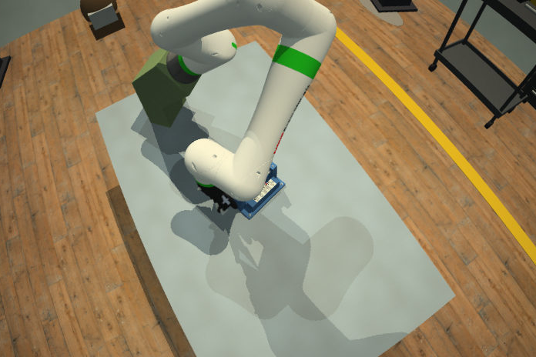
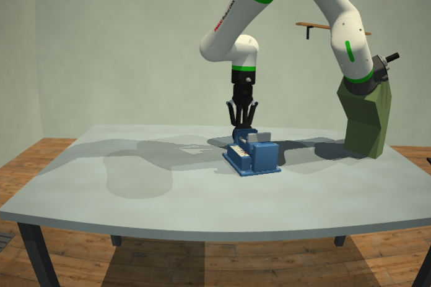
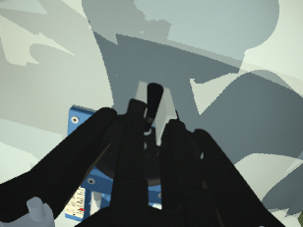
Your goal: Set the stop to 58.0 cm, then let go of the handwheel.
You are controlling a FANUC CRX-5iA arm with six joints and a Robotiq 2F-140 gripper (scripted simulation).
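Now: hand 1 cm past the black handwheel, 2 cm to the right of it and 1 cm above it. The rest, counted from my hand: stop block 9 cm behind, 16 cm to the left, 3 cm above.
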